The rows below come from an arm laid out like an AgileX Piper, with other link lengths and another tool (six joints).
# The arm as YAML. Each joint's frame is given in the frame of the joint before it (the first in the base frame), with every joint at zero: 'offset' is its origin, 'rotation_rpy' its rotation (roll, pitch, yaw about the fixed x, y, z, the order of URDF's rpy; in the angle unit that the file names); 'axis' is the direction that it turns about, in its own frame. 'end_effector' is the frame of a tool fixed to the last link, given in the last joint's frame.
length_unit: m
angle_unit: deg
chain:
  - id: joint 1
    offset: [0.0, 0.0, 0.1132]
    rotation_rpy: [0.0, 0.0, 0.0]
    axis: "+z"
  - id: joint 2
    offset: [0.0, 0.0, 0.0]
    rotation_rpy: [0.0, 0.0, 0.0]
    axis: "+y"
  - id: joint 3
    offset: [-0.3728, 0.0, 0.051]
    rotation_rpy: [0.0, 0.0, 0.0]
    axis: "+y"
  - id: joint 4
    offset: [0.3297, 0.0, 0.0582]
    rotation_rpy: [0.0, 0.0, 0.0]
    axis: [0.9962, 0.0, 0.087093]
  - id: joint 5
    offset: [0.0, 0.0, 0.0]
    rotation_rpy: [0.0, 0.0, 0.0]
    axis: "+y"
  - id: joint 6
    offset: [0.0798, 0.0, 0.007]
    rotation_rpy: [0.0, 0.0, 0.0]
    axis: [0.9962, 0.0, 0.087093]
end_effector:
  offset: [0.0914, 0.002, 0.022]
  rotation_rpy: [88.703, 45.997, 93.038]
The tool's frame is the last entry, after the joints.
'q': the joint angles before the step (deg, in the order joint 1, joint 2, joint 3, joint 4, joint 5, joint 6). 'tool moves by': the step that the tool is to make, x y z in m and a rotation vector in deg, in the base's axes. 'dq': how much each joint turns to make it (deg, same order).
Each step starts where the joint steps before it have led.
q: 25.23, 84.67, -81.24, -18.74, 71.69, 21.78
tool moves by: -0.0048, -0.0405, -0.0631, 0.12, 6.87, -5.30
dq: -6.07, -0.01, 9.21, 2.66, -3.03, 0.00
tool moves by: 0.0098, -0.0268, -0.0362, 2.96, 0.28, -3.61
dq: -5.37, 0.94, 4.96, 2.80, -6.84, -0.61
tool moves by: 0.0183, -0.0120, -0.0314, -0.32, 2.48, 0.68
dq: -2.67, 4.11, 0.47, 0.85, -2.77, -3.14
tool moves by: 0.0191, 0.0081, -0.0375, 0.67, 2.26, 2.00
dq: -0.09, 5.16, 0.02, 1.35, -3.50, -1.97
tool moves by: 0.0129, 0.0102, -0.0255, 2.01, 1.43, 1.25
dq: 0.00, 3.68, -0.47, 2.72, -2.51, -2.06
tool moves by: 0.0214, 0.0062, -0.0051, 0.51, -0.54, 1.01
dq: 0.00, 3.15, -3.31, 0.67, -0.61, -1.26
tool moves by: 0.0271, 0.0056, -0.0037, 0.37, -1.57, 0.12
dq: 0.00, 3.55, -4.16, 0.00, -1.01, 0.00
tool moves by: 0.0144, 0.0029, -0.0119, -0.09, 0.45, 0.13
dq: 0.00, 2.90, -2.25, 0.01, -0.21, -0.12
